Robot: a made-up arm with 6 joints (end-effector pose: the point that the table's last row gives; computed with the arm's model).
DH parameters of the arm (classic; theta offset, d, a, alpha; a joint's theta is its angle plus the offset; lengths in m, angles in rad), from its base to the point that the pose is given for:
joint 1: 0 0.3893 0 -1.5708
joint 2: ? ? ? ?
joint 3: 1.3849 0 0.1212 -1.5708
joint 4: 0 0.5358 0 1.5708
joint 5: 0 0 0.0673 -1.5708
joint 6: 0 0.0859 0 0
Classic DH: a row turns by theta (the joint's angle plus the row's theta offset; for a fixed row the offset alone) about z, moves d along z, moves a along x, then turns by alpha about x.
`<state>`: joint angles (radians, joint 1 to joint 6).
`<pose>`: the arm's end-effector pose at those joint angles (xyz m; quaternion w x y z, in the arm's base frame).
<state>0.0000 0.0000 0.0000 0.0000 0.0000 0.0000</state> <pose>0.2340 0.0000 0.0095 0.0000 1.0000 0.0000 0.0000</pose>
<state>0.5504 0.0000 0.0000 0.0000 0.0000 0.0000</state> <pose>0.1994 0.1224 0.0095 0.0000 0.9624 0.2717 0.0000</pose>
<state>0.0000 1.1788 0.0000 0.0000 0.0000 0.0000</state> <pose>-0.2616 0.0000 0.0280 0.0000 0.8313 0.0000 -0.5559</pose>
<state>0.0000 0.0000 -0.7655 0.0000 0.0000 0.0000</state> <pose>0.6122 0.0000 0.3135 0.0000 0.9276 0.0000 0.3735</pose>
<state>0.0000 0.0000 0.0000 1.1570 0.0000 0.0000</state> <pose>0.1937 -0.0616 0.0095 0.0000 0.8373 -0.5468 0.0000</pose>
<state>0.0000 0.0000 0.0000 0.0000 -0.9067 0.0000</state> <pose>0.2758 0.0000 0.0954 0.0000 0.8990 0.0000 0.4380</pose>
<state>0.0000 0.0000 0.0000 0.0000 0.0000 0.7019</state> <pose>0.2340 0.0000 0.0095 0.0000 0.9390 -0.3438 0.0000</pose>
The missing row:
joint 2: -1.3849 0 0.2461 0
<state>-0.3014 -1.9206 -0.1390 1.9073 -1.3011 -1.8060</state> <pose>0.1168 -0.1359 0.6587 0.3508 0.4715 -0.5964 0.5468</pose>
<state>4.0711 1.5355 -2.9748 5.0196 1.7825 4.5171</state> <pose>-0.5738 -0.6122 0.3666 0.3656 -0.7702 0.1989 0.4833</pose>
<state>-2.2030 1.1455 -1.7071 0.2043 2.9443 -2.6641</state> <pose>-0.2940 -0.4298 0.0756 0.5248 -0.3545 -0.1022 -0.7671</pose>
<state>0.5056 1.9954 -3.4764 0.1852 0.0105 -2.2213</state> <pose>0.7393 0.3953 0.3781 0.4642 0.2185 0.7087 0.4843</pose>
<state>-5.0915 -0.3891 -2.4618 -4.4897 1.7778 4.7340</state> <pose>-0.0958 0.0176 1.2308 0.5092 0.4115 -0.6310 -0.4162</pose>
